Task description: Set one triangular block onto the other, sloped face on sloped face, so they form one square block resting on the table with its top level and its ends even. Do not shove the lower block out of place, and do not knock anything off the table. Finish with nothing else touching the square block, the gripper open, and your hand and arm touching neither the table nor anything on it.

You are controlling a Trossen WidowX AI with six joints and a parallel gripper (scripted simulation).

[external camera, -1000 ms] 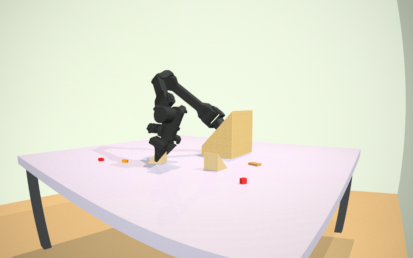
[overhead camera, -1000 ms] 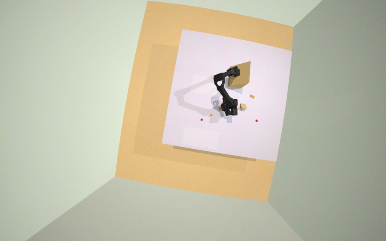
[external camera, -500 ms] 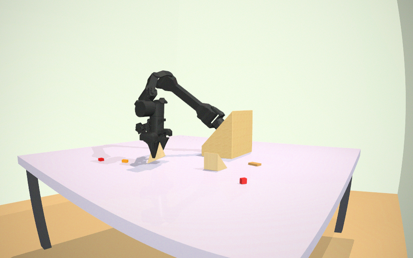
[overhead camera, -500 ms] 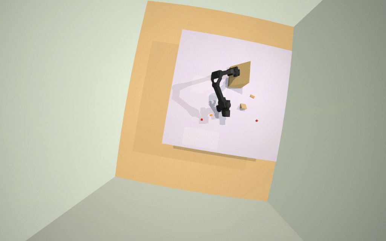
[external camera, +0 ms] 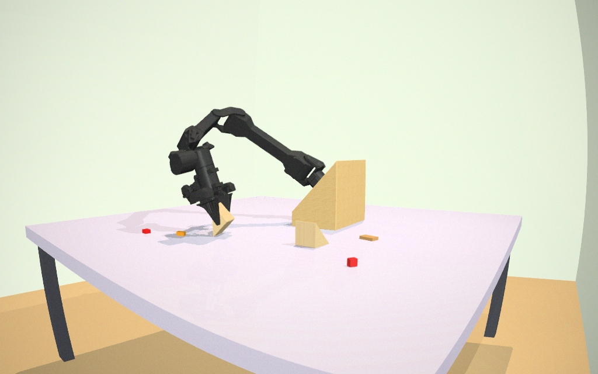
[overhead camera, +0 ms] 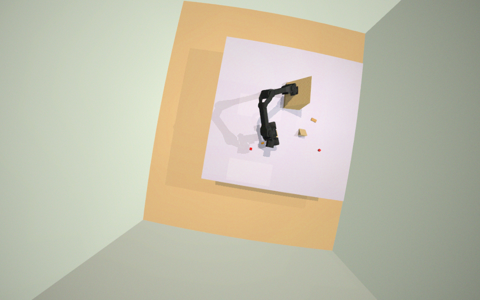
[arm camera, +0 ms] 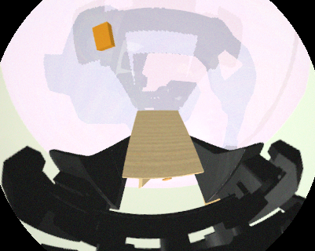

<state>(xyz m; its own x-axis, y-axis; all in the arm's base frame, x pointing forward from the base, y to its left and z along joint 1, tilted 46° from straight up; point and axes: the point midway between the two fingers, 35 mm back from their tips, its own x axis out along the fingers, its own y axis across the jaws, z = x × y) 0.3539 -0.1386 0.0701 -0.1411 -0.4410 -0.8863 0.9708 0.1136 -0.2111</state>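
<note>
The orange block lies 9 cm to the right of my gripper tip, 8 cm ahead of it and 3 cm below it. The rest, counted from my gripper tip: flat tan tile (35 cm to the left, 15 cm behind, 3 cm below); red cube (41 cm to the left, 12 cm ahead, 3 cm below).
</note>
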